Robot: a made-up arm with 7 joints.
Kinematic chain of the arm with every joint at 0, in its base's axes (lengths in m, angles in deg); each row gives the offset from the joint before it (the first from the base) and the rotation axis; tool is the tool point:
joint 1: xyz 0 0 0 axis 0 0.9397 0.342
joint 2: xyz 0 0 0 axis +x
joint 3: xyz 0 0 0 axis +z
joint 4: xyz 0.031 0 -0.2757 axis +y
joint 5: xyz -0.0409 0 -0.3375 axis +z
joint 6: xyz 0 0 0 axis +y
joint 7: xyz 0 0 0 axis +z
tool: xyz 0 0 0
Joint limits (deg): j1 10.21..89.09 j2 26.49..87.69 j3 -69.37..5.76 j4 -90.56..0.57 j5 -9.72..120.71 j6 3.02..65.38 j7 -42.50..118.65
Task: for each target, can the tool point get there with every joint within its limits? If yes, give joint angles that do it. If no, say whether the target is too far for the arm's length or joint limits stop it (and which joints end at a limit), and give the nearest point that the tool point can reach.
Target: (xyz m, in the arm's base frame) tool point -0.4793 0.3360 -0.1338
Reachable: yes | joints 80.77 62.68 -42.73 -40.42 40.80 56.30 98.91
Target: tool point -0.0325 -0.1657 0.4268
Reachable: no: joint limits stop it (at a limit: joint 1, joint 3, joint 4) | nearest point -0.4328 -0.1110 -0.1860 | short by 0.734 m
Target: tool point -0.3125 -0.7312 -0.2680
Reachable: no: too far | nearest point -0.3482 -0.2427 -0.2325 | short by 0.491 m
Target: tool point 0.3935 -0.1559 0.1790
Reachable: no: joint limits stop it (at a limit: joint 1, joint 2, joint 3, joint 4) | nearest point 0.3462 0.3363 -0.0355 | short by 0.539 m
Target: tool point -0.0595 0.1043 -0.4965
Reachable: yes | joints 32.00 49.52 -53.16 -82.08 68.51 20.69 21.33
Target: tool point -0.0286 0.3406 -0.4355
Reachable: yes | joints 26.12 68.45 -50.46 -66.17 46.72 58.80 13.86
